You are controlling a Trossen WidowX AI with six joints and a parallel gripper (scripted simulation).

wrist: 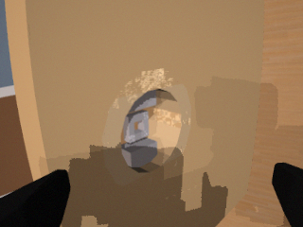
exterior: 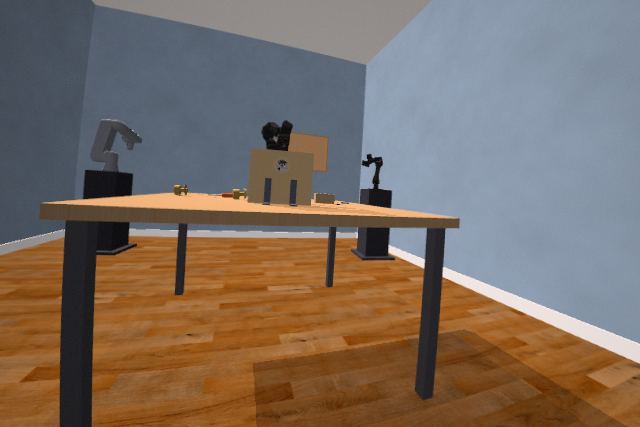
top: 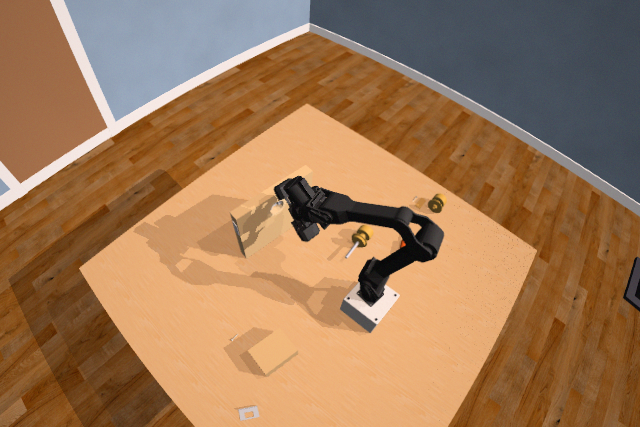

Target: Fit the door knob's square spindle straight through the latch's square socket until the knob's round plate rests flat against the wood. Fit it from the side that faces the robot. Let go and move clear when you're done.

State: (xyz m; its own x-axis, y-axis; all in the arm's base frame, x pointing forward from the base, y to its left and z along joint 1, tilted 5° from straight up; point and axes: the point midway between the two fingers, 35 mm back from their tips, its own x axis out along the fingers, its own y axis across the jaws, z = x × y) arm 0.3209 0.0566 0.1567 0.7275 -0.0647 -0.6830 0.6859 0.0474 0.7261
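My hand is 9 cm short of the square socket and 6 cm above it. Also, from my hand: upright wooden slab: 9 cm ahead, 9 cm below; orange screwdriver: 26 cm behind, 33 cm to the right, 23 cm below; small wood block: 25 cm behind, 29 cm to the left, 22 cm below.
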